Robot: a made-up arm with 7 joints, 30 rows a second.
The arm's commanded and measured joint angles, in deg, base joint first. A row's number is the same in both.
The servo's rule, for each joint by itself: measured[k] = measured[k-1] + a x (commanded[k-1-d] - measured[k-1]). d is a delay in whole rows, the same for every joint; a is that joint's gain. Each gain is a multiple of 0.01, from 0.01 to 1. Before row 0 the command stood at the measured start. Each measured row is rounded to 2 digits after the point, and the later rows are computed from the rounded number. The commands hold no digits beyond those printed.
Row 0, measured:
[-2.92, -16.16, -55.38, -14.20, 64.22, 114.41, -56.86]
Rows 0 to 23, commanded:
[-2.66, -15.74, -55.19, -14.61, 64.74, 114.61, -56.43]
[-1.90, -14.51, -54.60, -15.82, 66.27, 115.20, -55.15]
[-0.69, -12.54, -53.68, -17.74, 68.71, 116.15, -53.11]
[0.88, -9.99, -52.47, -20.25, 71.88, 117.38, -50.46]
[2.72, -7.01, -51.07, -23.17, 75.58, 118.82, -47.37]
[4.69, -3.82, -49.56, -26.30, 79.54, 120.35, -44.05]
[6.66, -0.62, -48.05, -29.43, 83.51, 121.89, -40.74]
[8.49, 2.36, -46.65, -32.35, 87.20, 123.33, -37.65]
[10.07, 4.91, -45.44, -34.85, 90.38, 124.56, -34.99]
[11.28, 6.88, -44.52, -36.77, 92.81, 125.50, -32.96]
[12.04, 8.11, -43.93, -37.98, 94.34, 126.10, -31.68]
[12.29, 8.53, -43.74, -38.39, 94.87, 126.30, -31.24]
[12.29, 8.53, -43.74, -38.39, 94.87, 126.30, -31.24]
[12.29, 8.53, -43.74, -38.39, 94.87, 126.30, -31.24]
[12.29, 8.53, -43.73, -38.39, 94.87, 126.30, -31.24]
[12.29, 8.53, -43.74, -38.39, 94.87, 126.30, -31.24]
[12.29, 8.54, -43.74, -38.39, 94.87, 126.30, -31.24]
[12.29, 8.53, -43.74, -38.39, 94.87, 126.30, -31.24]
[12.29, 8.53, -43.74, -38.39, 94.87, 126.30, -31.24]
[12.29, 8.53, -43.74, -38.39, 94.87, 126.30, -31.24]
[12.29, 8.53, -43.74, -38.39, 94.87, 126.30, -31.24]
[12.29, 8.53, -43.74, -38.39, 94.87, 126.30, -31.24]
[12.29, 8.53, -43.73, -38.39, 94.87, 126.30, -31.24]
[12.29, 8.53, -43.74, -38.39, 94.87, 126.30, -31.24]
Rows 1 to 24, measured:
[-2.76, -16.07, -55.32, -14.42, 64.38, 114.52, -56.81]
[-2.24, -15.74, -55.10, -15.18, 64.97, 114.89, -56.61]
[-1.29, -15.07, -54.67, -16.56, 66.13, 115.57, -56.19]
[0.03, -14.00, -54.01, -18.55, 67.91, 116.55, -55.50]
[1.67, -12.53, -53.13, -21.04, 70.29, 117.78, -54.52]
[3.51, -10.70, -52.06, -23.88, 73.16, 119.17, -53.26]
[5.43, -8.58, -50.86, -26.88, 76.37, 120.64, -51.76]
[7.30, -6.28, -49.60, -29.83, 79.73, 122.09, -50.07]
[8.99, -3.93, -48.35, -32.54, 83.03, 123.42, -48.26]
[10.39, -1.66, -47.20, -34.82, 86.06, 124.54, -46.42]
[11.40, 0.39, -46.22, -36.53, 88.63, 125.38, -44.65]
[11.94, 2.10, -45.48, -37.53, 90.56, 125.88, -43.04]
[12.15, 3.45, -44.96, -37.99, 91.90, 126.11, -41.62]
[12.24, 4.52, -44.59, -38.21, 92.82, 126.21, -40.37]
[12.27, 5.36, -44.33, -38.31, 93.46, 126.26, -39.27]
[12.28, 6.03, -44.15, -38.35, 93.90, 126.28, -38.31]
[12.29, 6.56, -44.03, -38.37, 94.20, 126.29, -37.46]
[12.29, 6.97, -43.94, -38.38, 94.41, 126.30, -36.71]
[12.29, 7.30, -43.88, -38.39, 94.55, 126.30, -36.05]
[12.29, 7.56, -43.84, -38.39, 94.65, 126.30, -35.47]
[12.29, 7.76, -43.81, -38.39, 94.72, 126.30, -34.96]
[12.29, 7.92, -43.79, -38.39, 94.77, 126.30, -34.51]
[12.29, 8.05, -43.77, -38.39, 94.80, 126.30, -34.12]
[12.29, 8.15, -43.76, -38.39, 94.82, 126.30, -33.77]
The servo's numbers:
d 0
a 0.61 0.21 0.30 0.54 0.31 0.54 0.12

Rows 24 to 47, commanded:
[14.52, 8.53, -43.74, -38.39, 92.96, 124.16, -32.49]
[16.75, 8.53, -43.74, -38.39, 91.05, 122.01, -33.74]
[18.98, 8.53, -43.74, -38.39, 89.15, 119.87, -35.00]
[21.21, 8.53, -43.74, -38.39, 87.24, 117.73, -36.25]
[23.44, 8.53, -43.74, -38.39, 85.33, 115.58, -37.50]
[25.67, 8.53, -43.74, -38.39, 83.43, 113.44, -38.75]
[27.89, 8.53, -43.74, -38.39, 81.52, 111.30, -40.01]
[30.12, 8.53, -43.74, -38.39, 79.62, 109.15, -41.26]
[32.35, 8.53, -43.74, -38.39, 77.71, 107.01, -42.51]
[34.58, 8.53, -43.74, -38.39, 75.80, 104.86, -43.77]
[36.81, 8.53, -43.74, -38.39, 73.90, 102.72, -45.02]
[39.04, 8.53, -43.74, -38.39, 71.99, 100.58, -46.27]
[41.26, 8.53, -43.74, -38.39, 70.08, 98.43, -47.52]
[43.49, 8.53, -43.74, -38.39, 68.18, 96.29, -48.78]
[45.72, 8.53, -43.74, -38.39, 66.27, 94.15, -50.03]
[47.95, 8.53, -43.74, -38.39, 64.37, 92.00, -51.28]
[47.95, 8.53, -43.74, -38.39, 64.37, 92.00, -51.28]
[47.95, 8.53, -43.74, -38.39, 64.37, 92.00, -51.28]
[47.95, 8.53, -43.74, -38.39, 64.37, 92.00, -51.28]
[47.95, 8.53, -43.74, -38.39, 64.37, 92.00, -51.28]
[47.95, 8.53, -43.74, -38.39, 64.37, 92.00, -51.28]
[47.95, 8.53, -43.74, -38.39, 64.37, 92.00, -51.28]
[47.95, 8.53, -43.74, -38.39, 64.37, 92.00, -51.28]
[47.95, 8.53, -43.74, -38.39, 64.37, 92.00, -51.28]
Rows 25 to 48, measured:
[13.65, 8.23, -43.75, -38.39, 94.24, 125.14, -33.62]
[15.54, 8.29, -43.75, -38.39, 93.25, 123.45, -33.63]
[17.64, 8.34, -43.75, -38.39, 91.98, 121.52, -33.79]
[19.82, 8.38, -43.75, -38.39, 90.51, 119.47, -34.09]
[22.03, 8.41, -43.75, -38.39, 88.90, 117.37, -34.50]
[24.25, 8.44, -43.75, -38.39, 87.20, 115.25, -35.01]
[26.47, 8.46, -43.75, -38.39, 85.44, 113.12, -35.61]
[28.70, 8.47, -43.75, -38.39, 83.64, 110.98, -36.29]
[30.93, 8.48, -43.75, -38.39, 81.80, 108.84, -37.04]
[33.16, 8.49, -43.75, -38.39, 79.94, 106.69, -37.85]
[35.39, 8.50, -43.75, -38.39, 78.07, 104.55, -38.71]
[37.62, 8.51, -43.75, -38.39, 76.19, 102.41, -39.62]
[39.84, 8.51, -43.75, -38.39, 74.30, 100.26, -40.57]
[42.07, 8.51, -43.75, -38.39, 72.40, 98.12, -41.56]
[44.30, 8.51, -43.75, -38.39, 70.50, 95.98, -42.58]
[46.53, 8.51, -43.75, -38.39, 68.60, 93.83, -43.62]
[47.40, 8.51, -43.75, -38.39, 67.29, 92.84, -44.54]
[47.74, 8.51, -43.75, -38.39, 66.38, 92.39, -45.35]
[47.87, 8.51, -43.75, -38.39, 65.76, 92.18, -46.06]
[47.92, 8.51, -43.75, -38.39, 65.33, 92.08, -46.69]
[47.94, 8.51, -43.75, -38.39, 65.03, 92.04, -47.24]
[47.95, 8.51, -43.75, -38.39, 64.83, 92.02, -47.72]
[47.95, 8.51, -43.75, -38.39, 64.69, 92.01, -48.15]
[47.95, 8.51, -43.75, -38.39, 64.59, 92.00, -48.53]

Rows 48 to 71, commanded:
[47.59, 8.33, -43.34, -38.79, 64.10, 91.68, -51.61]
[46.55, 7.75, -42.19, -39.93, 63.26, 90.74, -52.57]
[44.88, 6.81, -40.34, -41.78, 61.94, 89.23, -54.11]
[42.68, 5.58, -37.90, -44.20, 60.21, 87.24, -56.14]
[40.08, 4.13, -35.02, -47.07, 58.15, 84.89, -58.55]
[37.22, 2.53, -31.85, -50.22, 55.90, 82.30, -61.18]
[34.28, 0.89, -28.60, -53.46, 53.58, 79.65, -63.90]
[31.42, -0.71, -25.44, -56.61, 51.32, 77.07, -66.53]
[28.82, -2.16, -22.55, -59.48, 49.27, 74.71, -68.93]
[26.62, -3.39, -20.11, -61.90, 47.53, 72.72, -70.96]
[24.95, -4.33, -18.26, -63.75, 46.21, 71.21, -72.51]
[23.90, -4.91, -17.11, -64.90, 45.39, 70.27, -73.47]
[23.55, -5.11, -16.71, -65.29, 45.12, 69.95, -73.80]
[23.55, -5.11, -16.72, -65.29, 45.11, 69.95, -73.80]
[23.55, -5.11, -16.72, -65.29, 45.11, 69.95, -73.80]
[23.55, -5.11, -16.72, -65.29, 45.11, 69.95, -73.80]
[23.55, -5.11, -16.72, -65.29, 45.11, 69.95, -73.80]
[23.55, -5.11, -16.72, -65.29, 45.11, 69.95, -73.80]
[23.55, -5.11, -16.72, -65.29, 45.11, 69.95, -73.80]
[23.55, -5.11, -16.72, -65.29, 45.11, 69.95, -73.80]
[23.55, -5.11, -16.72, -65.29, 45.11, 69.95, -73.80]
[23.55, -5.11, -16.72, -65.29, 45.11, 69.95, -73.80]
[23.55, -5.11, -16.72, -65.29, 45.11, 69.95, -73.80]
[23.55, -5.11, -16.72, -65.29, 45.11, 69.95, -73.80]
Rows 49 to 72, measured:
[47.73, 8.47, -43.63, -38.61, 64.44, 91.83, -48.90]
[47.01, 8.32, -43.20, -39.32, 64.07, 91.24, -49.34]
[45.71, 8.00, -42.34, -40.65, 63.41, 90.15, -49.91]
[43.86, 7.49, -41.01, -42.57, 62.42, 88.58, -50.66]
[41.55, 6.78, -39.21, -45.00, 61.10, 86.59, -51.61]
[38.91, 5.89, -37.00, -47.82, 59.49, 84.27, -52.76]
[36.09, 4.84, -34.48, -50.87, 57.66, 81.78, -54.10]
[33.24, 3.67, -31.77, -53.97, 55.69, 79.24, -55.59]
[30.54, 2.45, -29.00, -56.95, 53.70, 76.79, -57.19]
[28.15, 1.22, -26.33, -59.62, 51.79, 74.59, -58.84]
[26.20, 0.05, -23.91, -61.85, 50.06, 72.76, -60.48]
[24.80, -0.99, -21.87, -63.50, 48.61, 71.42, -62.04]
[24.04, -1.86, -20.32, -64.47, 47.53, 70.63, -63.45]
[23.74, -2.54, -19.24, -64.91, 46.78, 70.26, -64.69]
[23.62, -3.08, -18.48, -65.12, 46.26, 70.09, -65.78]
[23.58, -3.51, -17.95, -65.21, 45.90, 70.01, -66.74]
[23.56, -3.85, -17.58, -65.25, 45.66, 69.98, -67.59]
[23.55, -4.11, -17.32, -65.27, 45.49, 69.96, -68.34]
[23.55, -4.32, -17.14, -65.28, 45.37, 69.95, -69.00]
[23.55, -4.49, -17.01, -65.29, 45.29, 69.95, -69.58]
[23.55, -4.62, -16.92, -65.29, 45.23, 69.95, -70.09]
[23.55, -4.72, -16.86, -65.29, 45.19, 69.95, -70.54]
[23.55, -4.80, -16.82, -65.29, 45.17, 69.95, -70.93]
[23.55, -4.87, -16.79, -65.29, 45.15, 69.95, -71.27]

